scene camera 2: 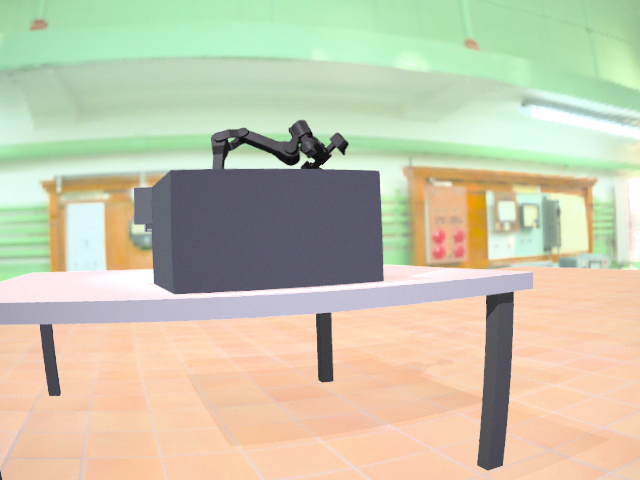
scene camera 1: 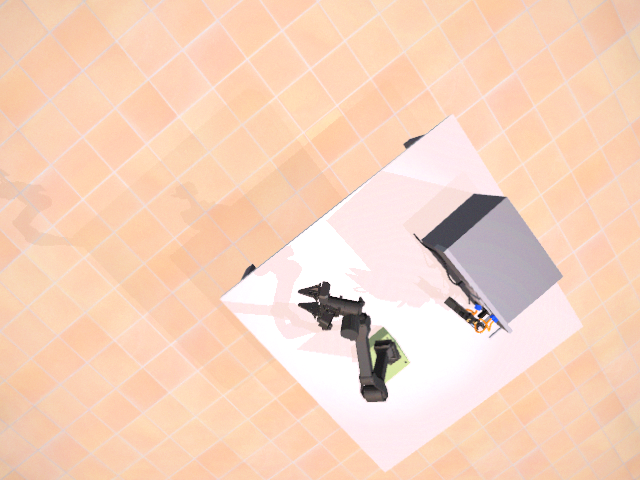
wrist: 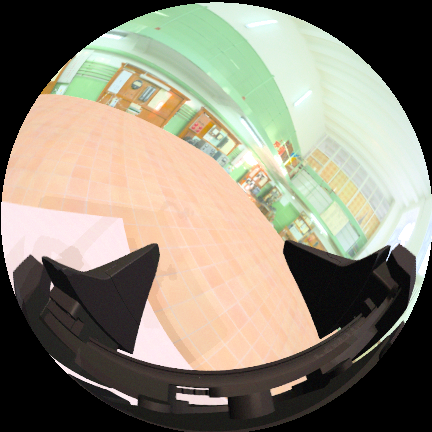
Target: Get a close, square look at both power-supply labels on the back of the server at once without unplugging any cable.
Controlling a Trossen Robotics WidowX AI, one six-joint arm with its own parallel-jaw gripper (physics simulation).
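Pixels of known places: gripper, fingertip midpoint: [scene camera 2: 334, 162] [scene camera 1: 297, 298] [wrist: 223, 249]; arm's base at its link origin: [scene camera 1: 391, 355].
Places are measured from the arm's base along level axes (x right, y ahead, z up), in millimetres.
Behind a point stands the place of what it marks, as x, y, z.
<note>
The server [scene camera 1: 509, 258] @[-89, 619, 94] [scene camera 2: 273, 227] @[-69, 755, -20] is a large dark grey box at the right side of the table in scene camera 1. Black cables [scene camera 1: 451, 274] @[-84, 435, -88] run along its back face, which is turned to the arm's side. Orange and blue cables [scene camera 1: 480, 324] @[84, 377, 78] are bunched near one end of that face. The power-supply labels cannot be made out in any view. My gripper [scene camera 1: 299, 298] @[-544, -94, 225] [wrist: 223, 249] @[-544, -94, 225] is open and empty, on the far side of the arm from the server, and points away from it. The wrist view shows floor, a table corner and the room, and the server does not show there.
The white table [scene camera 1: 439, 403] @[493, 15, -138] [scene camera 2: 444, 286] @[-389, 850, -149] carries the arm and the server. The arm's base stands by a green plate [scene camera 1: 398, 364] @[31, 1, 36]. A dark slab-like part [scene camera 1: 458, 310] @[5, 346, 27] stands out from the server's back near the orange cables. The table edge lies close to the gripper.
</note>
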